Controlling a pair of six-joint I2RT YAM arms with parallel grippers.
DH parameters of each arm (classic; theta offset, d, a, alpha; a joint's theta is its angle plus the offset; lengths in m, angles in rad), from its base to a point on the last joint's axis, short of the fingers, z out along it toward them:
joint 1: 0 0.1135 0.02 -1.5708
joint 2: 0 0 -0.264 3.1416
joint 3: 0.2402 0 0.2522 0
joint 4: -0.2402 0 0.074 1.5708
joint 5: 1.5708 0 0 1.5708
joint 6: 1.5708 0.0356 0 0
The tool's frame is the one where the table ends.
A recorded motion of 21 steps. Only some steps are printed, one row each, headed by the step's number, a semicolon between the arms.
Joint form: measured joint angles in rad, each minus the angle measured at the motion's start. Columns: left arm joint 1, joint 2, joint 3, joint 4, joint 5, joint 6; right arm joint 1, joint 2, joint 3, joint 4, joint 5, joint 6.
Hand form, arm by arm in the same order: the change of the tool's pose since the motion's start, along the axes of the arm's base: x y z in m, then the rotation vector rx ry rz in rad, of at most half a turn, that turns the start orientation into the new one. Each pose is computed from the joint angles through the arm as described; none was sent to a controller.
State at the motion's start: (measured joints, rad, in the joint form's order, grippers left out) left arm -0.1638 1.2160 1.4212 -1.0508 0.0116 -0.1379; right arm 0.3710 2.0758 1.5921 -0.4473 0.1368 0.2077
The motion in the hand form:
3: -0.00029 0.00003 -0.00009 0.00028 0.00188 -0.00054; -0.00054 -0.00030 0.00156 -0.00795 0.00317 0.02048
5: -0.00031 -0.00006 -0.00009 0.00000 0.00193 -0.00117; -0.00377 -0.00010 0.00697 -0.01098 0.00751 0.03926
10: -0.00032 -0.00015 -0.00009 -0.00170 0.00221 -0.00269; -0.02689 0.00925 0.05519 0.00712 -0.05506 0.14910
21: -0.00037 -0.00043 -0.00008 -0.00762 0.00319 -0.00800; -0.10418 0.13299 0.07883 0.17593 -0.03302 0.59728
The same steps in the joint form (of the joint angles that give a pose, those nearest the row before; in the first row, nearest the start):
3: 0.0000 -0.0004 0.0000 -0.0023 0.0004 0.0004; -0.0008 -0.0031 0.0027 -0.0088 -0.0076 -0.0210
5: -0.0004 -0.0004 0.0000 -0.0023 0.0008 0.0004; 0.0015 -0.0183 0.0027 -0.0275 -0.0164 -0.0351
10: -0.0004 -0.0004 0.0000 -0.0023 0.0030 0.0004; 0.0374 -0.1392 0.0038 -0.0789 -0.0584 -0.0969
21: -0.0004 -0.0004 0.0000 -0.0023 0.0111 0.0004; 0.3567 -0.1553 0.0591 -0.0942 -0.2560 -0.1000

